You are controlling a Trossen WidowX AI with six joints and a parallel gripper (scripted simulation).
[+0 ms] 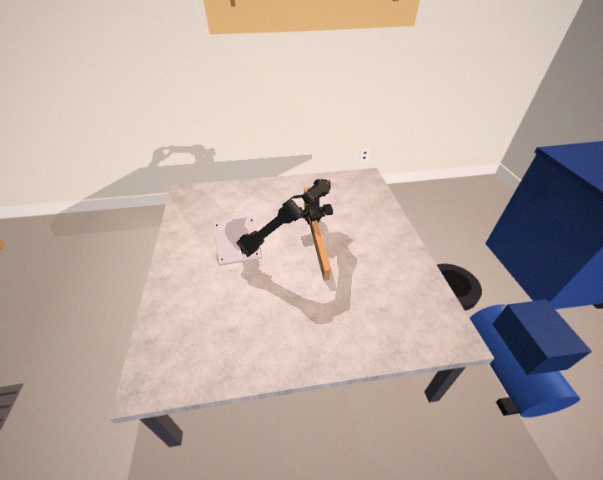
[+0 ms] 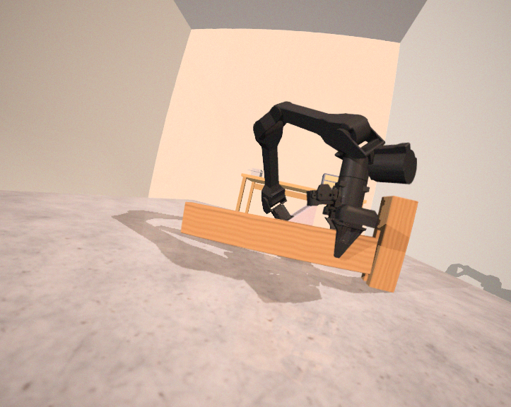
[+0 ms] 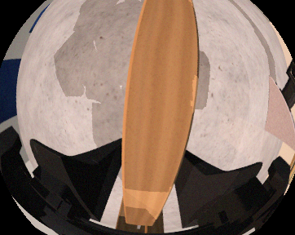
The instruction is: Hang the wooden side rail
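The headboard post is 1 cm ahead of my gripper tip, 10 cm to the left of it and 5 cm above it.
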